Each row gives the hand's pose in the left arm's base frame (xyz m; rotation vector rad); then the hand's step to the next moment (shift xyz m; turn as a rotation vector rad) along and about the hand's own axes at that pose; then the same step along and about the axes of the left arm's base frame.
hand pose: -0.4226 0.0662 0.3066 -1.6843 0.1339 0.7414
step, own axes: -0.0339 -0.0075 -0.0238 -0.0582 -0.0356 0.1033
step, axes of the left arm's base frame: -0.0138 -0.0301 0.0260 -0.0700 0.0864 0.0544
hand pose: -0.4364 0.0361 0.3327 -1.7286 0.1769 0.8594
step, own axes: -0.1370 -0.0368 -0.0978 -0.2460 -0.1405 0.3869
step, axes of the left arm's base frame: -0.0353 -0.1155 0.1229 -0.2788 0.3176 0.2266
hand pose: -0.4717 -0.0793 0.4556 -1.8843 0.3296 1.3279
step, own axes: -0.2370 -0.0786 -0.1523 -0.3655 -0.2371 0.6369
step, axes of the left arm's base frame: 0.0517 -0.1112 0.2655 -0.4390 0.5353 0.3409
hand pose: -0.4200 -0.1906 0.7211 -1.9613 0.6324 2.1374
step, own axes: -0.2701 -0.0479 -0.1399 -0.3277 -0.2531 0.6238
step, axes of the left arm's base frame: 0.1784 0.0265 0.2496 -0.4251 0.5382 0.3003
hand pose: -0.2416 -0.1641 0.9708 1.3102 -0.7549 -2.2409
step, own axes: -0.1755 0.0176 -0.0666 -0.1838 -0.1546 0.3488
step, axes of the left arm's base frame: 0.1409 0.0780 0.0980 -0.2387 0.3112 0.1598
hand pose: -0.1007 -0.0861 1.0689 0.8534 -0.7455 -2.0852
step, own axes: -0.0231 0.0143 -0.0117 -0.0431 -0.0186 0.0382
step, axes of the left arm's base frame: 0.0263 0.0081 0.0107 -0.0154 0.0535 0.0238
